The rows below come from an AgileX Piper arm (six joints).
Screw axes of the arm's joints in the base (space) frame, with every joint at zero. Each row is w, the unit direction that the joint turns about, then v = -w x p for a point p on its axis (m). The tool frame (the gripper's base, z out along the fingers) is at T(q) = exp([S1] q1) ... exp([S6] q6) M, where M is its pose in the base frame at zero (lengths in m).
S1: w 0 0 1 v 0.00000 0.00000 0.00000
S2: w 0 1 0 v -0.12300 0.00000 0.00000
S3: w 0 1 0 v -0.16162 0.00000 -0.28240
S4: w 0.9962 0 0.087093 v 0.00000 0.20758 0.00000
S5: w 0 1 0 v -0.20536 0.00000 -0.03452
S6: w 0.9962 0 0.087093 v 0.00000 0.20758 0.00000
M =
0.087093 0 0.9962 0.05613
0 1 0 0.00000
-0.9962 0 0.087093 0.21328
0 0 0 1
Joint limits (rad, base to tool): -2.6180..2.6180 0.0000..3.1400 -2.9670..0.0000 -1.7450..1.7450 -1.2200..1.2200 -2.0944..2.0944
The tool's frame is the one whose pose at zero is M.
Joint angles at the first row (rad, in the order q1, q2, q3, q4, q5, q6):
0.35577 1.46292 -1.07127 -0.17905 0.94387 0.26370
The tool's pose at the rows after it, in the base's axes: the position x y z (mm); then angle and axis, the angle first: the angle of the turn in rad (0 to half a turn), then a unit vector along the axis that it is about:
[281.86 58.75 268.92 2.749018 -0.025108 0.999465 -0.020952]
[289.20 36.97 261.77 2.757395 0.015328 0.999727 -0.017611]
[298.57 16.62 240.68 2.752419 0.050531 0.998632 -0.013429]
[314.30 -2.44 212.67 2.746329 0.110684 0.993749 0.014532]
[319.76 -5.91 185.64 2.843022 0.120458 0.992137 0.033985]
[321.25 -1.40 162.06 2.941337 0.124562 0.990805 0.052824]
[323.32 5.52 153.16 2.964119 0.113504 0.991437 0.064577]
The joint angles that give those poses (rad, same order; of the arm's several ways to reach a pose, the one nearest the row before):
0.24421 1.46611 -1.07128 -0.15786 0.89314 0.27005
0.15772 1.48509 -1.06323 -0.12889 0.86655 0.25354
0.07824 1.52980 -1.02372 -0.10687 0.77150 0.24166
-0.00390 1.61572 -1.00302 -0.02207 0.64931 0.23285
-0.02969 1.69946 -1.00189 0.06449 0.65775 0.16692
-0.02837 1.77091 -0.99997 0.13500 0.68144 0.12560
-0.01378 1.80058 -1.00126 0.17611 0.67590 0.08675

